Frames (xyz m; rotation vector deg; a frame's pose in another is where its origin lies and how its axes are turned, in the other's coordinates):
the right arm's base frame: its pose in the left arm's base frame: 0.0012 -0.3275 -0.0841 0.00 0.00 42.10
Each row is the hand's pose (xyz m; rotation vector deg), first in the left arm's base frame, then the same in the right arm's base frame.
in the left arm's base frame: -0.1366 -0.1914 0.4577 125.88 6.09 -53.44
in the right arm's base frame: -0.0110 0.1934 0.5418 129.36 -42.73 -74.91
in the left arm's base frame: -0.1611 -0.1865 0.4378 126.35 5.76 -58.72
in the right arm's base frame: -0.0259 0.2134 0.5219 130.57 -43.53 -79.77
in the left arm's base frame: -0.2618 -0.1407 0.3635 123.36 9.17 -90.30
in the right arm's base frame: -0.0699 0.3149 0.4476 134.47 -40.59 -110.60
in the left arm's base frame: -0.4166 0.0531 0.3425 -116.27 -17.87 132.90
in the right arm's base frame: -0.0548 0.5625 0.4266 -98.99 21.60 105.62
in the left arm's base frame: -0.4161 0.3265 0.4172 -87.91 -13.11 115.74
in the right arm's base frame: 0.1288 0.7650 0.5013 -77.22 17.22 81.86
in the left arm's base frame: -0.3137 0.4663 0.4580 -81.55 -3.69 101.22
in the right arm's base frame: 0.2985 0.8001 0.5421 -70.33 23.48 66.03
